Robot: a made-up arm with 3 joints.
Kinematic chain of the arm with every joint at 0, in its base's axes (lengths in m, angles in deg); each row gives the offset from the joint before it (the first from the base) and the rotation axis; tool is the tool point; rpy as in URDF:
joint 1: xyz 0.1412 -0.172 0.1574 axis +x
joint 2: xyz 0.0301 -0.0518 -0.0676 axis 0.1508 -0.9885 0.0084
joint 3: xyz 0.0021 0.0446 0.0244 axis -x
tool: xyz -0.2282 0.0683 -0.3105 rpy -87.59 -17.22 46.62
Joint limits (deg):
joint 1: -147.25..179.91
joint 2: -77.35..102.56
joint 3: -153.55..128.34
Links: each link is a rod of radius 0.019 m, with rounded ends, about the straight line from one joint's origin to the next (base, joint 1, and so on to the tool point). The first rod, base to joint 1, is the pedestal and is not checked.
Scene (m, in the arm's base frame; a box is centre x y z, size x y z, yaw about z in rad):
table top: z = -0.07
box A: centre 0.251 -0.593 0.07 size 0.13 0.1 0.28 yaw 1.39
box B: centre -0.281 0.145 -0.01 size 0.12 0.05 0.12 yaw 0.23
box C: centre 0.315 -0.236 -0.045 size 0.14 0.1 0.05 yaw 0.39
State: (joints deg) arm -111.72 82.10 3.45
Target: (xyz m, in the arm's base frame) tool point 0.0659 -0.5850 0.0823
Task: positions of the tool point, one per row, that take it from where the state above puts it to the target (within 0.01 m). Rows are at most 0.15 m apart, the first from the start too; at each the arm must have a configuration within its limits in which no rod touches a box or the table.
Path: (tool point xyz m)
1: 0.3916 -0.5130 0.2519
2: 0.3548 -0.5119 0.3328
3: 0.2985 -0.4993 0.4059
4: 0.2282 -0.4725 0.4653
5: 0.1502 -0.4300 0.5069
6: 0.0719 -0.3724 0.5278
7: 0.0002 -0.3022 0.5266
8: 0.0358 -0.3707 0.5132
9: 0.0636 -0.4395 0.4786
10: 0.0824 -0.5021 0.4239
11: 0.0914 -0.5525 0.3520
12: 0.0910 -0.5854 0.2673
13: 0.0819 -0.5970 0.1752
14: 0.0659 -0.5850 0.0823

